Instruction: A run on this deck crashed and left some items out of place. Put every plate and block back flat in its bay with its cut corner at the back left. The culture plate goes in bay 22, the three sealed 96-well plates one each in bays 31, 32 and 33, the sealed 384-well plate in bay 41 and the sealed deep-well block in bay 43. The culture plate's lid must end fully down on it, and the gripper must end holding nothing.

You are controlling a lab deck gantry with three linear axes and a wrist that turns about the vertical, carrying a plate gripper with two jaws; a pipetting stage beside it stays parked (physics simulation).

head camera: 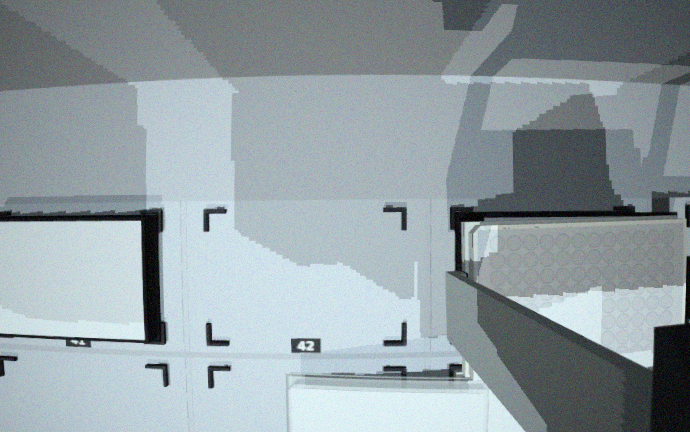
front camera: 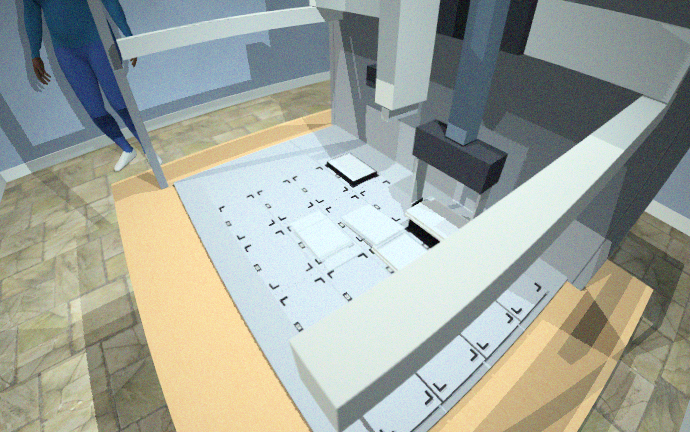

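Where they show: gripper, fingertip midpoint: (head camera: pixel 580 295) (front camera: pixel 440 220); robot's base at its link origin: (front camera: pixel 220 208).
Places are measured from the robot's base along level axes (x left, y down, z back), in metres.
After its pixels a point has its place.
Note:
My gripper (front camera: pixel 449 203) straddles the sealed 96-well plate (front camera: pixel 436 216) {y -0.056, x 0.355, z -0.376 m} (head camera: pixel 585 254) {y -0.056, x 0.383, z -0.382 m}. This plate rests slightly turned on the black deep-well block (front camera: pixel 422 234) {y -0.018, x 0.323, z -0.373 m} (head camera: pixel 457 249) {y -0.006, x 0.382, z -0.328 m} at bay 43. One jaw is close beside the plate's left edge; the far jaw's tip is hidden, so open or shut is unclear. Another sealed plate (front camera: pixel 374 223) {y -0.022, x 0.258, z -0.286 m} (head camera: pixel 381 407) {y -0.021, x 0.285, z -0.277 m} straddles bays 32 and 33, tilted against a further plate (front camera: pixel 402 251) {y -0.014, x 0.256, z -0.380 m} at bay 33. The culture plate's lid (front camera: pixel 320 231) {y -0.020, x 0.149, z -0.234 m} lies offset at bay 22. The black-edged 384-well plate (front camera: pixel 351 167) {y -0.014, x 0.361, z -0.069 m} (head camera: pixel 71 269) {y -0.014, x 0.371, z -0.073 m} sits at bay 41. Cut corners are mostly unreadable.
The light frame beam (front camera: pixel 458 254) {y -0.400, x -0.004, z -0.616 m} crosses the front view and hides part of the deck and the right-hand plates. The parked pipetting stage (front camera: pixel 404 55) hangs behind and left of the gripper. The bay 42 label (head camera: pixel 305 346) {y 0.000, x 0.317, z -0.228 m} shows between bays 41 and 43.

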